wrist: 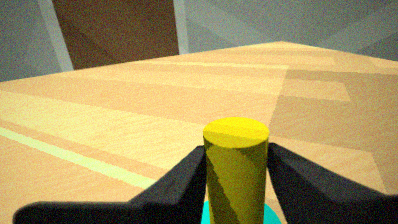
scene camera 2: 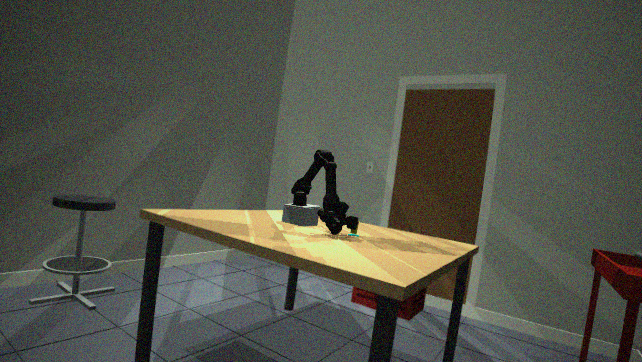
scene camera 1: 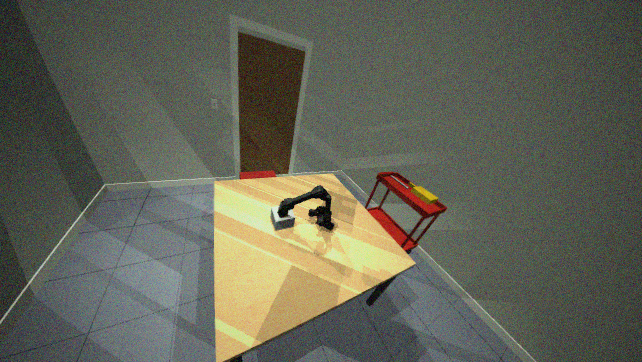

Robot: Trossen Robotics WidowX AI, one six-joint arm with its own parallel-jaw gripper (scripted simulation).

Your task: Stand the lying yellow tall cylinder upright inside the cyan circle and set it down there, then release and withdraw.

Labels:
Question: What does my gripper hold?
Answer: A yellow tall cylinder.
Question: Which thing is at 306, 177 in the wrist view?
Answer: My gripper.

